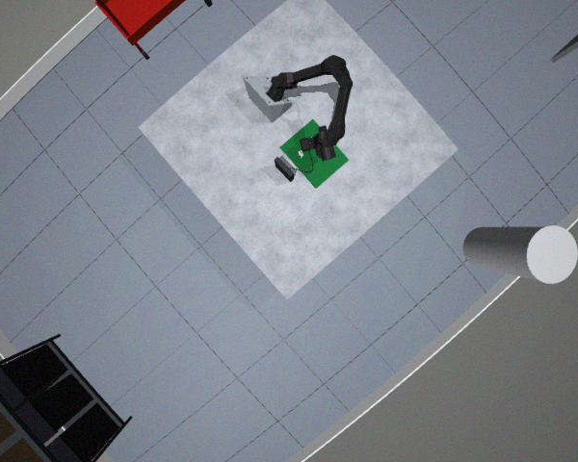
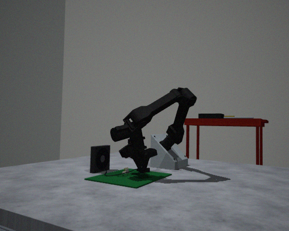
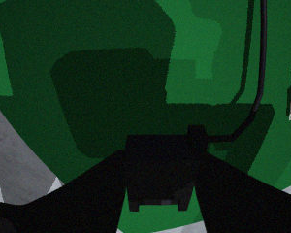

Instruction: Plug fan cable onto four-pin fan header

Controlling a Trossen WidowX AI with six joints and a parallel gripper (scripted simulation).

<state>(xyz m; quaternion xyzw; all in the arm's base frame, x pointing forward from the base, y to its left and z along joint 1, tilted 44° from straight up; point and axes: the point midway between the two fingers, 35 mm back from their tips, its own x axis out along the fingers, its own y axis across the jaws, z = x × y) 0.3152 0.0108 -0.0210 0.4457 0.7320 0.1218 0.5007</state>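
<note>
The four-pin header lies 20 mm behind my gripper tip, 90 mm to the right of it and 20 mm below it. From my gripper tip the other things lie so: black plug: 10 mm behind, 10 mm to the left; black fan: 20 mm behind, 220 mm to the right, 30 mm above; green board: 30 mm ahead, 40 mm to the right, 40 mm below.
</note>
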